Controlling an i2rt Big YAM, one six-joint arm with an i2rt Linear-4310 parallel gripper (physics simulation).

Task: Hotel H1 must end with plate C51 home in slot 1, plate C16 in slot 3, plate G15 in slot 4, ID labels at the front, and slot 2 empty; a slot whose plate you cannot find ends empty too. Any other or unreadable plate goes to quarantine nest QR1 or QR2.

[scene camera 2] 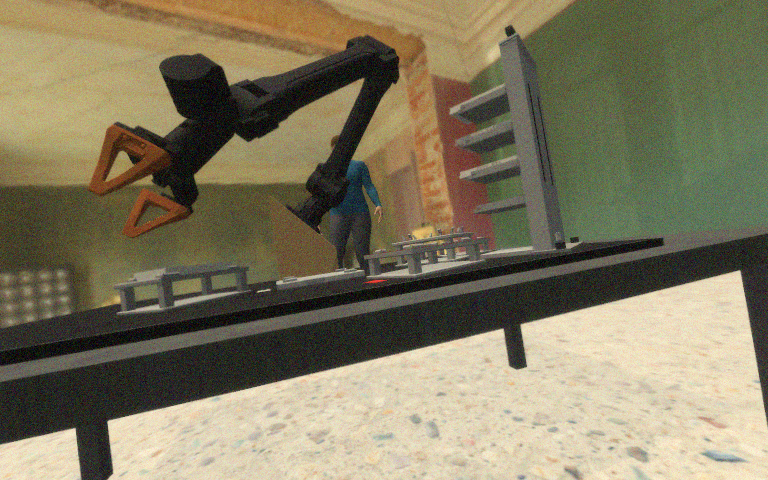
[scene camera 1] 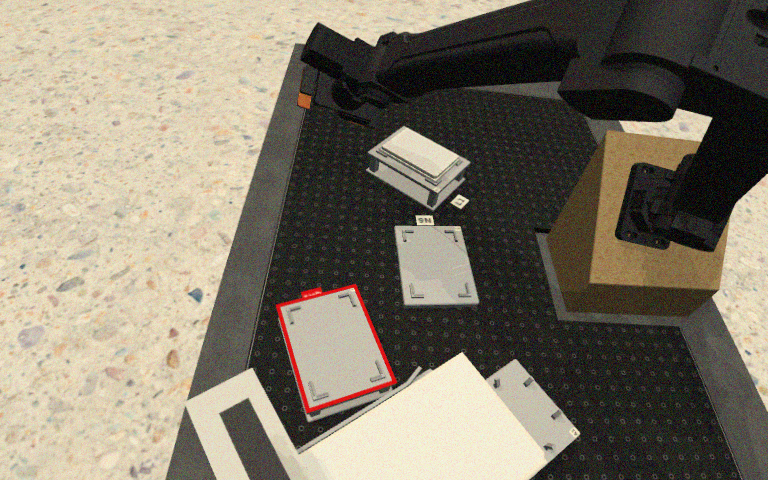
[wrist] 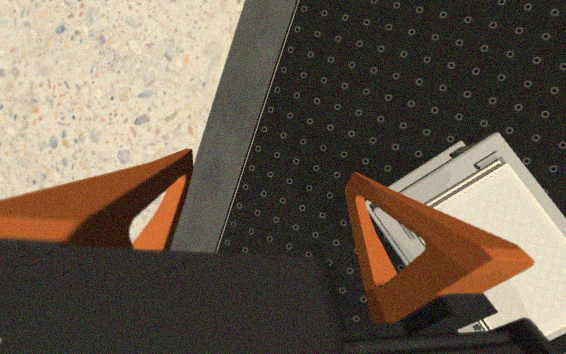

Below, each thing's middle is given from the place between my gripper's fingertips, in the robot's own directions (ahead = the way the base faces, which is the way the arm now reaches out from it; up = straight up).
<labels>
My hand is 220 mm past the N6 nest [scene camera 1: 434,269], 200 mm to the right of it and 120 mm above it. Round my hand: red-bordered nest [scene camera 1: 331,343]: 90 mm behind, 400 mm to the left, 90 mm below.
</labels>
